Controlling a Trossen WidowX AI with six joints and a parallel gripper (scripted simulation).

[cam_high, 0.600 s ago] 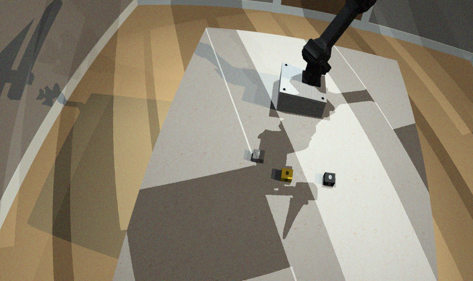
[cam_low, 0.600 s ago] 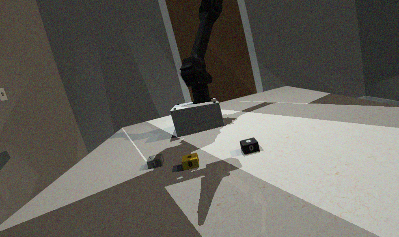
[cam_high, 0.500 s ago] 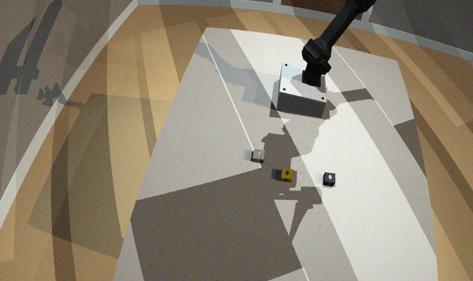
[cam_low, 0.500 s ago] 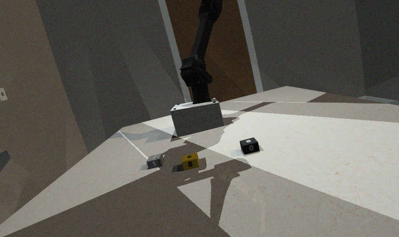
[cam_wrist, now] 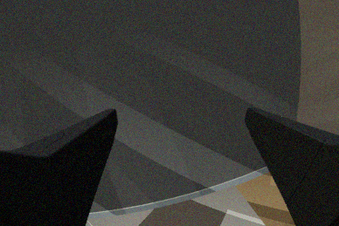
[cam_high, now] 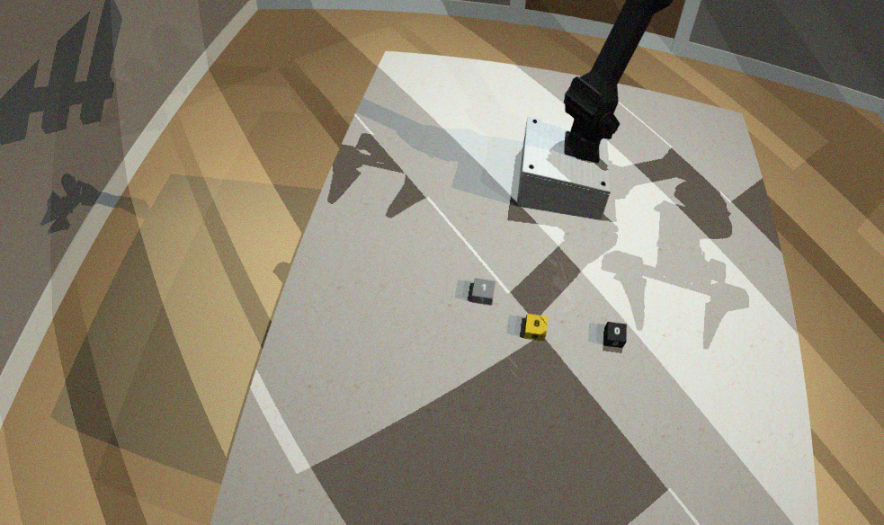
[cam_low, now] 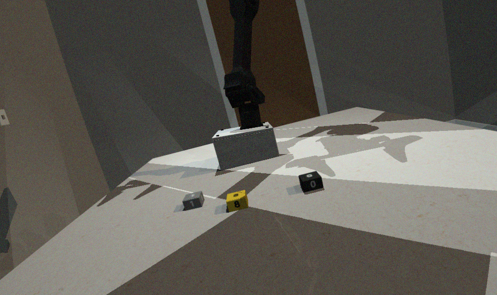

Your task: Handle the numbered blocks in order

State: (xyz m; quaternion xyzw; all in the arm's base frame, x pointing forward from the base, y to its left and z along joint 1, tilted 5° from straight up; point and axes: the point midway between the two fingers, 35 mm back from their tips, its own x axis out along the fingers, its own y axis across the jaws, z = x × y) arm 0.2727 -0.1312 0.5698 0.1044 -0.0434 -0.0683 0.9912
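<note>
Right now my gripper tip is 660 mm above the black block marked 0, 180 mm to the right of it and 40 mm short of it. From my gripper tip the other things lie so: yellow block marked 8: 660 mm below, 50 mm to the left, 50 mm ahead; grey block marked 1: 660 mm below, 40 mm to the right, 10 mm ahead.
</note>
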